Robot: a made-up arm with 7 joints. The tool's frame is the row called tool.
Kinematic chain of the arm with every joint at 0, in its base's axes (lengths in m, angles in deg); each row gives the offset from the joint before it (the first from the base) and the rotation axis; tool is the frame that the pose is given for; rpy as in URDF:
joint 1: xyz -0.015 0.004 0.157 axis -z
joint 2: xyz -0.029 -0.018 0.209 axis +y
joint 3: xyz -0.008 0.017 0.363 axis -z
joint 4: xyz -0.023 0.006 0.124 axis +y
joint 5: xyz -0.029 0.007 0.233 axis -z
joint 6: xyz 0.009 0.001 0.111 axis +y
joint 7: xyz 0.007 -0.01 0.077 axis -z
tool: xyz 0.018 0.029 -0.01 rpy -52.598 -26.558 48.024
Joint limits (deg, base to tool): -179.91..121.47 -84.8..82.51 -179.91..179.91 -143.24..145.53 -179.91..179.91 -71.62..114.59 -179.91..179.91
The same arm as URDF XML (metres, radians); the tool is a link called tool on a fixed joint. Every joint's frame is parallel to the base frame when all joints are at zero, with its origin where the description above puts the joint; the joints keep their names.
<robot name="arm">
  <joint name="joint 1" type="revolute">
    <parent link="base"/>
    <child link="link1"/>
    <origin xyz="-0.015 0.004 0.157"/>
    <axis xyz="0 0 -1"/>
    <limit lower="-3.14" upper="2.1201"/>
  </joint>
  <joint name="joint 2" type="revolute">
    <parent link="link1"/>
    <child link="link2"/>
    <origin xyz="-0.029 -0.018 0.209"/>
    <axis xyz="0 1 0"/>
    <limit lower="-1.48" upper="1.4401"/>
  </joint>
  <joint name="joint 3" type="revolute">
    <parent link="link2"/>
    <child link="link3"/>
    <origin xyz="-0.008 0.017 0.363"/>
    <axis xyz="0 0 -1"/>
    <limit lower="-3.14" upper="3.14"/>
  </joint>
  <joint name="joint 4" type="revolute">
    <parent link="link3"/>
    <child link="link4"/>
    <origin xyz="-0.023 0.006 0.124"/>
    <axis xyz="0 1 0"/>
    <limit lower="-2.5" upper="2.54"/>
  </joint>
  <joint name="joint 5" type="revolute">
    <parent link="link4"/>
    <child link="link5"/>
    <origin xyz="-0.029 0.007 0.233"/>
    <axis xyz="0 0 -1"/>
    <limit lower="-3.14" upper="3.14"/>
  </joint>
  <joint name="joint 6" type="revolute">
    <parent link="link5"/>
    <child link="link6"/>
    <origin xyz="0.009 0.001 0.111"/>
    <axis xyz="0 1 0"/>
    <limit lower="-1.25" upper="2"/>
  </joint>
  <joint name="joint 7" type="revolute">
    <parent link="link6"/>
    <child link="link7"/>
    <origin xyz="0.007 -0.01 0.077"/>
    <axis xyz="0 0 -1"/>
    <limit lower="-3.14" upper="3.14"/>
  </joint>
  <joint name="tool_fixed" type="fixed">
    <parent link="link7"/>
    <child link="tool"/>
    <origin xyz="0.018 0.029 -0.01" rpy="-0.918 -0.4635 0.8382"/>
  </joint>
  <link name="base"/>
  <link name="link1"/>
  <link name="link2"/>
  <link name="link3"/>
  <link name="link4"/>
  <link name="link5"/>
  <link name="link6"/>
  <link name="link7"/>
  <link name="tool"/>
</robot>

